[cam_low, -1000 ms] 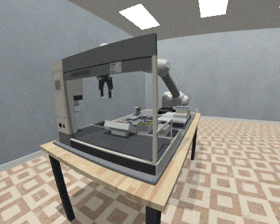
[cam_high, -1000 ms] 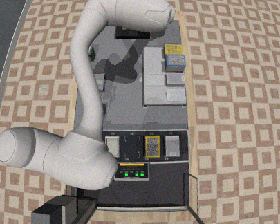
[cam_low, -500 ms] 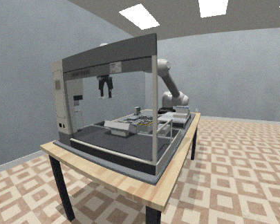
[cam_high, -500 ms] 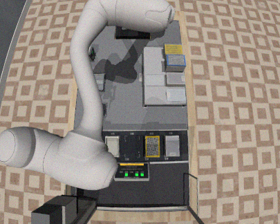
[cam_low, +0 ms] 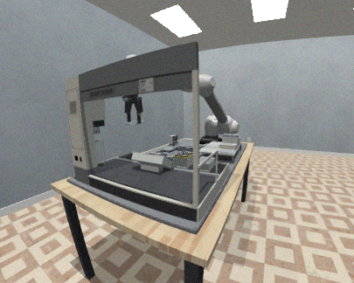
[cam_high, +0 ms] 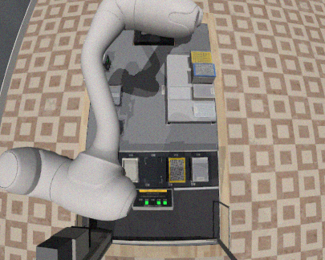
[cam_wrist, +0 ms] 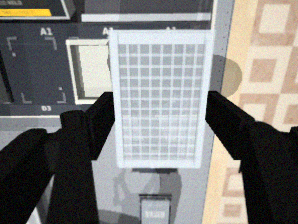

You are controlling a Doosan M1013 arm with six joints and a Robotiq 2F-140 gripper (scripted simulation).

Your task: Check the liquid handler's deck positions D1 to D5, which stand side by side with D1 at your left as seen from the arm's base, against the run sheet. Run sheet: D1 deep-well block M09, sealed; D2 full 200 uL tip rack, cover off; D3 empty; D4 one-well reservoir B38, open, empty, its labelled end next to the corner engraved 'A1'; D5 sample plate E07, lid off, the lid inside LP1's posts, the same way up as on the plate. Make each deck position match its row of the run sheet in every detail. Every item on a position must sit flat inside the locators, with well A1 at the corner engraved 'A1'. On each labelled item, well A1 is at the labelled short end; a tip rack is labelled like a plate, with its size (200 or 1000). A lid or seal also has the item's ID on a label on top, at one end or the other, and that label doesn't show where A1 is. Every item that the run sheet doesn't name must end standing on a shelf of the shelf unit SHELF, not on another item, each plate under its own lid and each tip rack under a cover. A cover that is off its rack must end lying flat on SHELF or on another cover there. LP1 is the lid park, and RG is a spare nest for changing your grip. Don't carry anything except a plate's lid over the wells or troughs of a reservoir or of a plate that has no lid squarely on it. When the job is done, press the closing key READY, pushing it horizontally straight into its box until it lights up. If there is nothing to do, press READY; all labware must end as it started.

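The white well plate lies 2 cm below my hand. Also, from my hand: dark nest (25 cm behind, 1 cm to the right, 31 cm below); yellow tip rack (38 cm to the left, 22 cm below); cream one-well reservoir (12 cm to the left, 25 cm below).
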